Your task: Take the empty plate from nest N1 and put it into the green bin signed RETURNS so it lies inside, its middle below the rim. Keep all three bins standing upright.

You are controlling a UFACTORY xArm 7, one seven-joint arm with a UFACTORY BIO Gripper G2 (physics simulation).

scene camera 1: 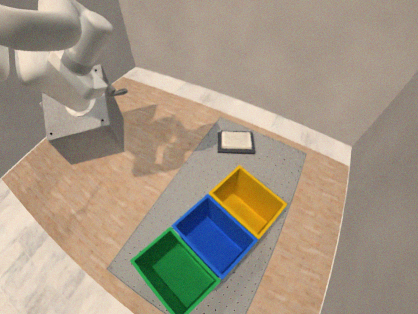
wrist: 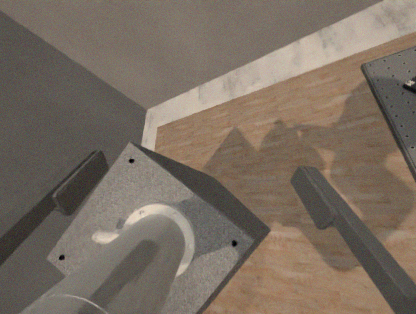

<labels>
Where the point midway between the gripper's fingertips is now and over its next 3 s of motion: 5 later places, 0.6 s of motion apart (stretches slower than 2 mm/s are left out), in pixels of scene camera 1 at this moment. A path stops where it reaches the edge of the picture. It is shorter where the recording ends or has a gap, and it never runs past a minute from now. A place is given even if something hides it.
My gripper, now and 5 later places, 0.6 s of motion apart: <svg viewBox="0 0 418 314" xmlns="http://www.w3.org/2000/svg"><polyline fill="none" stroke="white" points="109,74 114,73 122,72 127,72 148,73 172,75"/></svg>
</labels>
